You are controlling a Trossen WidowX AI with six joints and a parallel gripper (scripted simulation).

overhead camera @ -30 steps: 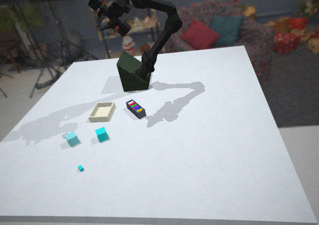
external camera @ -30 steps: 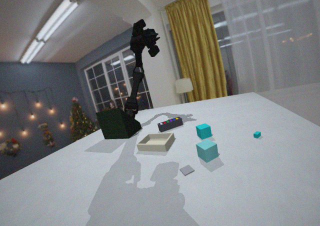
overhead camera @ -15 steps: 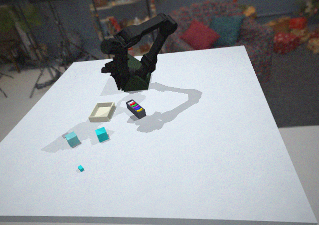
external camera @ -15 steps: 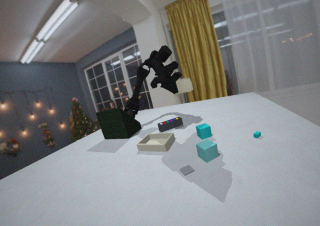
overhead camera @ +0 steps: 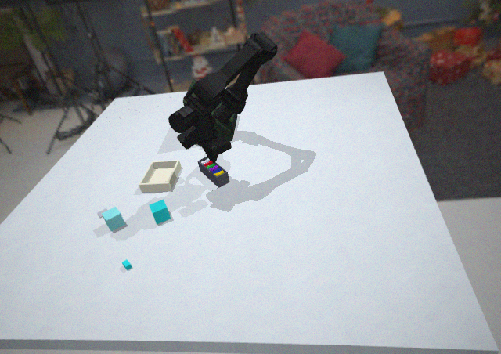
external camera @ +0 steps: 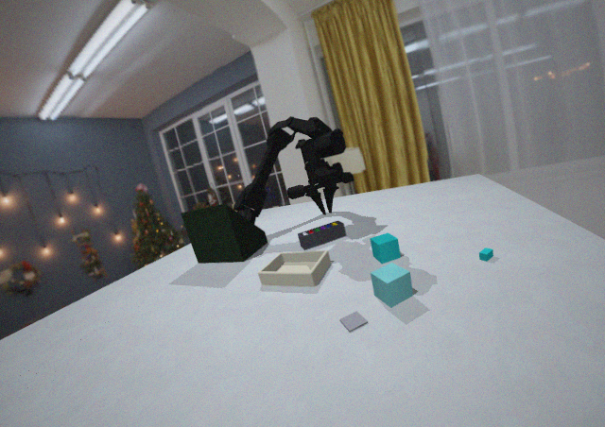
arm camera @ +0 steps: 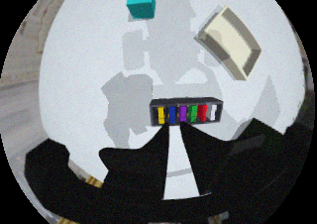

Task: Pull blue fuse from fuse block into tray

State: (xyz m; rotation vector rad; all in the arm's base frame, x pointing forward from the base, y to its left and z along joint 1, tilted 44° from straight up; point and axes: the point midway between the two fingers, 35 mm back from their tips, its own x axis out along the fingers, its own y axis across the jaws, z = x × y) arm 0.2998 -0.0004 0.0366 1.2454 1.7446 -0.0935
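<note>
The cream tray is 3 cm behind my gripper tip, 20 cm to the right of it and 7 cm below it. Also, from my gripper tip: flat grey tile 13 cm ahead, 34 cm to the right, 8 cm below; teal cube 35 cm ahead, 18 cm to the right, 7 cm below.
</note>
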